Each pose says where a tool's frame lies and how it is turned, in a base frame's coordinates. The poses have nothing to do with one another.
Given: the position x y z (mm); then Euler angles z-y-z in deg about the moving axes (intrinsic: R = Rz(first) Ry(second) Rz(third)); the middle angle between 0 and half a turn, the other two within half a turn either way.
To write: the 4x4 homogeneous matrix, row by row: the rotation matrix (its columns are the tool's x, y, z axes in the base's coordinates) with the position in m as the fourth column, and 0 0 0 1 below. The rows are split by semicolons. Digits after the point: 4 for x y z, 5 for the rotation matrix.
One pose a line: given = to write
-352.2, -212.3, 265.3, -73.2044, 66.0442, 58.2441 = 0.87577, 0.40409, 0.26407, -0.3522; 0.04112, 0.48260, -0.87488, -0.2123; -0.48097, 0.77705, 0.40603, 0.2653; 0, 0, 0, 1
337.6, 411.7, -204.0, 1.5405, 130.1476, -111.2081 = 0.25822, -0.59115, 0.76411, 0.3376; -0.92567, -0.37779, 0.02055, 0.4117; 0.27652, -0.71262, -0.64476, -0.2040; 0, 0, 0, 1
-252.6, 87.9, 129.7, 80.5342, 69.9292, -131.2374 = 0.70454, 0.69265, 0.15447, -0.2526; -0.34681, 0.14615, 0.92648, 0.0879; 0.61915, -0.70632, 0.34318, 0.1297; 0, 0, 0, 1
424.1, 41.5, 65.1, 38.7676, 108.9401, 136.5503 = -0.24690, 0.62862, 0.73748, 0.4241; 0.68376, -0.42627, 0.59226, 0.0415; 0.68667, 0.65048, -0.32458, 0.0651; 0, 0, 0, 1
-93.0, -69.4, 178.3, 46.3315, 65.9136, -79.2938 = 0.76311, 0.14251, 0.63037, -0.0930; -0.62362, 0.41834, 0.66037, -0.0694; -0.16960, -0.89704, 0.40811, 0.1783; 0, 0, 0, 1
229.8, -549.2, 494.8, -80.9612, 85.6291, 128.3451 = 0.76712, -0.62208, 0.15665, 0.2298; 0.16991, -0.03844, -0.98471, -0.5492; 0.61859, 0.78201, 0.07621, 0.4948; 0, 0, 0, 1
